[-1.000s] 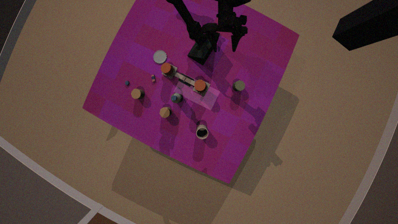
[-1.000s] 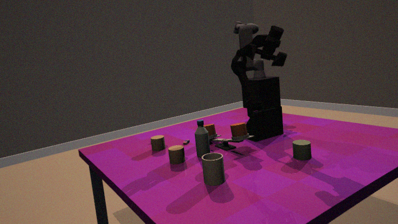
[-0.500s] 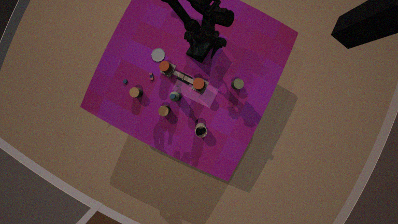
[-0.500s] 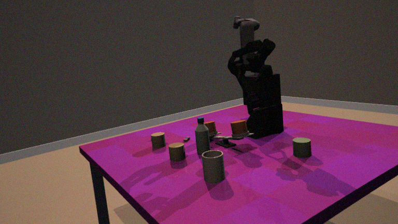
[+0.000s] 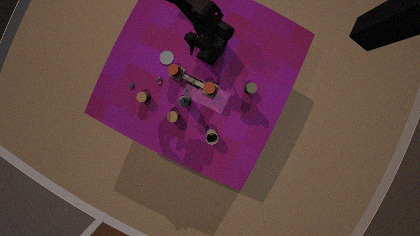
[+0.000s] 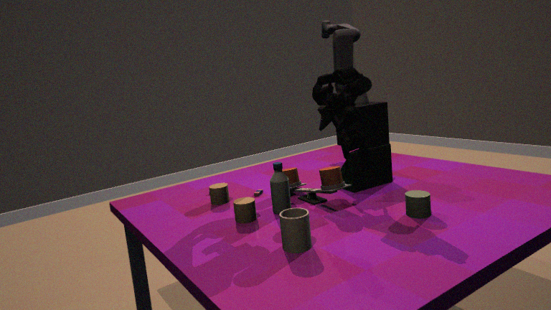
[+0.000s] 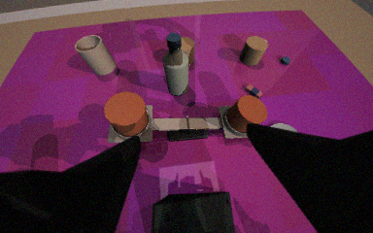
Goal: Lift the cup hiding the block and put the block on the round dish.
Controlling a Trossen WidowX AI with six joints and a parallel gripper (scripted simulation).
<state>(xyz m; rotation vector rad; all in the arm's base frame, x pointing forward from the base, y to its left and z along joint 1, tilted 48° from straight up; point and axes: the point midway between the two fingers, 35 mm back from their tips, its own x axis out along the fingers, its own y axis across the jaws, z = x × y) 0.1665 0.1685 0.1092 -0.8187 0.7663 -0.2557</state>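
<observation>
The dark grey block is 200 mm below my gripper tip, 130 mm to the right of it and 100 mm ahead of it. The rest, counted from my gripper tip: striped piece (230 mm below, 210 mm to the right, 210 mm ahead); round dish (250 mm to the right, 240 mm below, 50 mm ahead); grey bottle (240 mm ahead, 130 mm below, 30 mm to the left).
</observation>
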